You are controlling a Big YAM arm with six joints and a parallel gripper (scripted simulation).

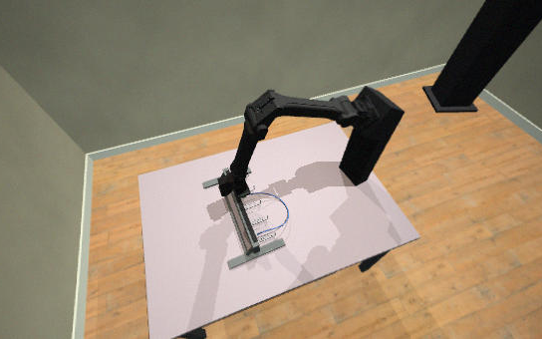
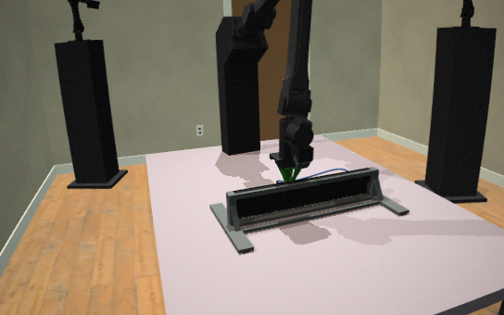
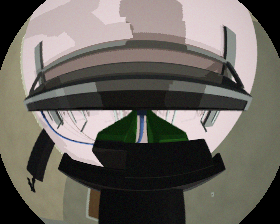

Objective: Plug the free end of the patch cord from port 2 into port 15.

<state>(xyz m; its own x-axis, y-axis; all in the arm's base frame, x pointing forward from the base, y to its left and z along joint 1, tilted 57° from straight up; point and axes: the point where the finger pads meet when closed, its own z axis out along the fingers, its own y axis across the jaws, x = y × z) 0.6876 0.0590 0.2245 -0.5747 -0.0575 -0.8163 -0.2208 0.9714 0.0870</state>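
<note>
Now: the plug 20 mm ahead of my hand and 10 mm to the left of it.
</note>
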